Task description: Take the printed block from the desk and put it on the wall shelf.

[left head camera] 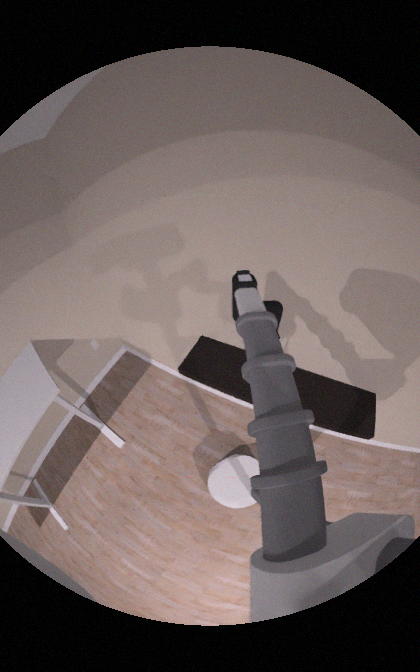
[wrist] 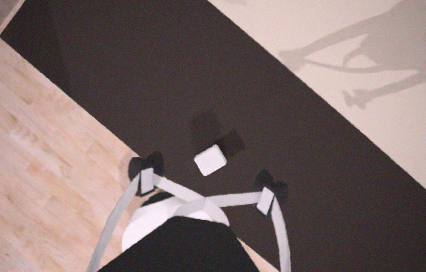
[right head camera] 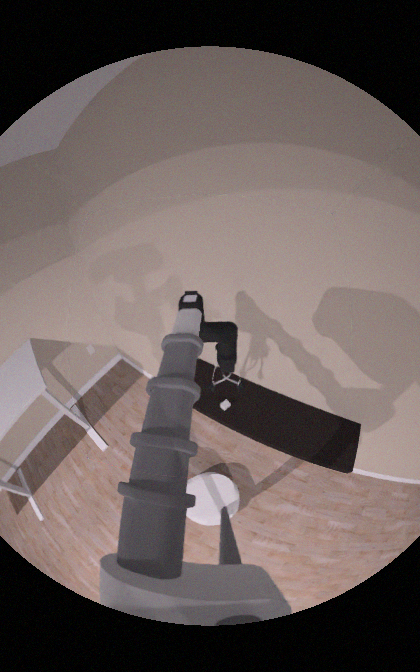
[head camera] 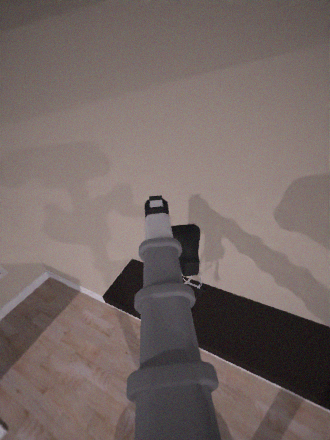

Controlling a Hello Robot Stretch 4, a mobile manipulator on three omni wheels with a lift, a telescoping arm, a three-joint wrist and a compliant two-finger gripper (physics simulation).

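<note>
The white printed block (right head camera: 225, 404) (wrist: 210, 160) rests on the dark wall shelf (head camera: 260, 335) (left head camera: 340, 400) (right head camera: 290, 425) (wrist: 150, 75), apart from the shelf's edges. My gripper (right head camera: 226, 385) (wrist: 208, 175) is open and empty, raised above the shelf and the block. Its two fingertips stand wide apart, and the block shows between and beyond them in the wrist view. In the head camera view and the left head camera view the arm covers the block. The white desk (left head camera: 25, 395) (right head camera: 17, 390) stands at the left.
A round white stool (left head camera: 232, 482) (right head camera: 215, 500) stands on the wooden floor below the shelf, partly behind the arm. The desk's legs reach out over the floor at the left. The beige wall (head camera: 210, 125) rises behind the shelf, close to the wrist.
</note>
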